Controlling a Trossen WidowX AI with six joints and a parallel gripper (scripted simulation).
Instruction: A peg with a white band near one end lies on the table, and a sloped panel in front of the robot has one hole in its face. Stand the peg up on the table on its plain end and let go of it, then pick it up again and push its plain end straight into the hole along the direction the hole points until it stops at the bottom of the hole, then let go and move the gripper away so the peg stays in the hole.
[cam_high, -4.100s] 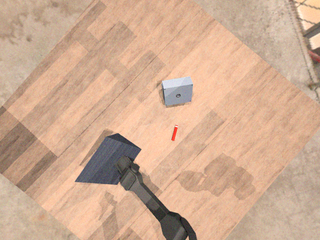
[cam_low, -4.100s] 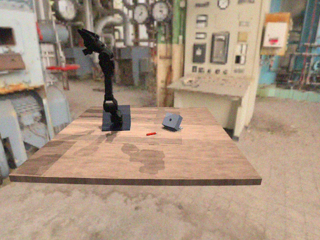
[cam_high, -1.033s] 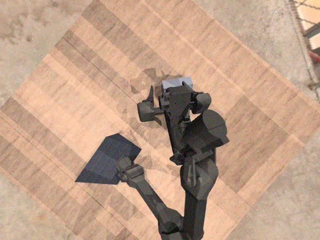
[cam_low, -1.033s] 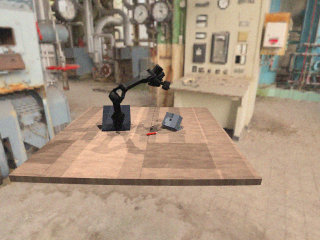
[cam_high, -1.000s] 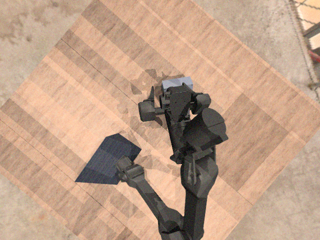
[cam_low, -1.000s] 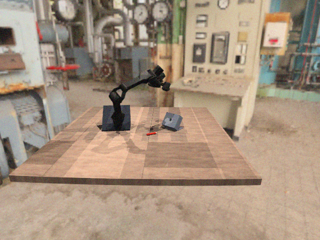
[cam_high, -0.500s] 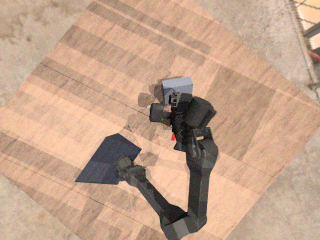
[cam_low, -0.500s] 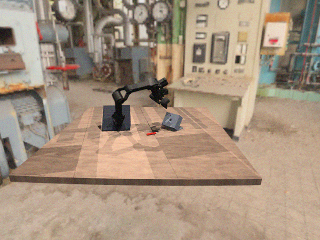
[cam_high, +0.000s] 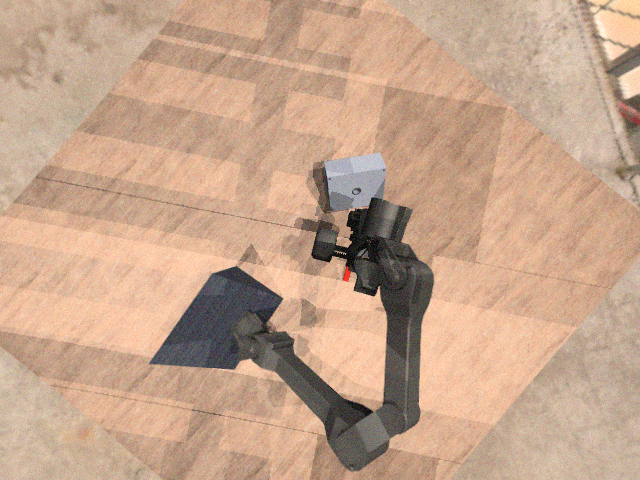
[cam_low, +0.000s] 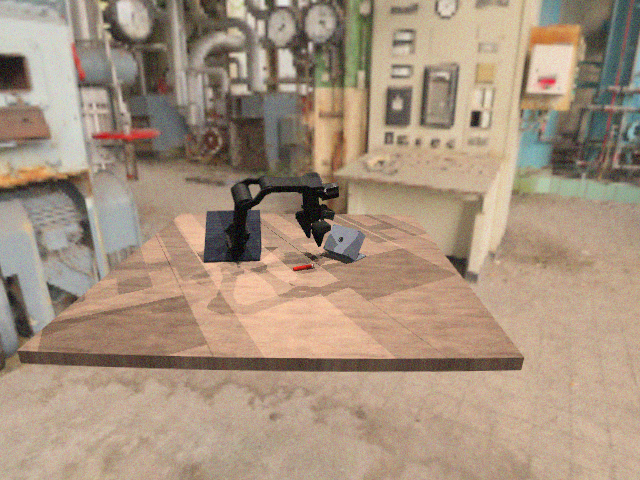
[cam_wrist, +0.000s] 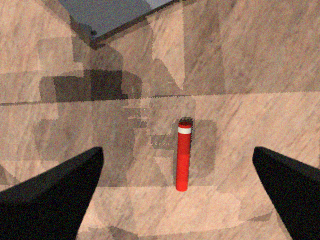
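My gripper tip is 90 mm above the red peg, 20 mm to the left of it and 20 mm past it. From my gripper tip the other things lie so: sloped grey-blue panel (110 mm ahead, 100 mm to the left, 30 mm below).
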